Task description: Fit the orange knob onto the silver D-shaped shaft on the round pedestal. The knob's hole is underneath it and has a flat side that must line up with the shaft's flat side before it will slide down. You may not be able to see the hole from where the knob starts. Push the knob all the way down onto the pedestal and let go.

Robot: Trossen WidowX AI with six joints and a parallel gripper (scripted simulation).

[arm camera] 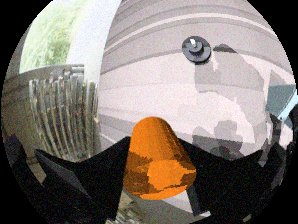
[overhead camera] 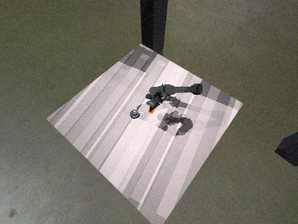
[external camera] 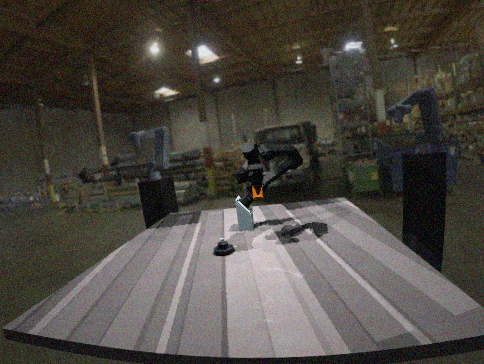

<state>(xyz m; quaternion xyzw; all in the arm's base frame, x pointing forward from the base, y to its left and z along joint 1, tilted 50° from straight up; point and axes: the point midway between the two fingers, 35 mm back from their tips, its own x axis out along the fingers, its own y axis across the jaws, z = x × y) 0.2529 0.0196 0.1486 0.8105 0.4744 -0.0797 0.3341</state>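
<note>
Right now my gripper tip is 30 mm below the orange knob, 20 mm past it and 10 mm to the left of it. The rest, counted from my gripper tip: dark round pedestal 190 mm below, 160 mm to the right, 50 mm ahead.
</note>
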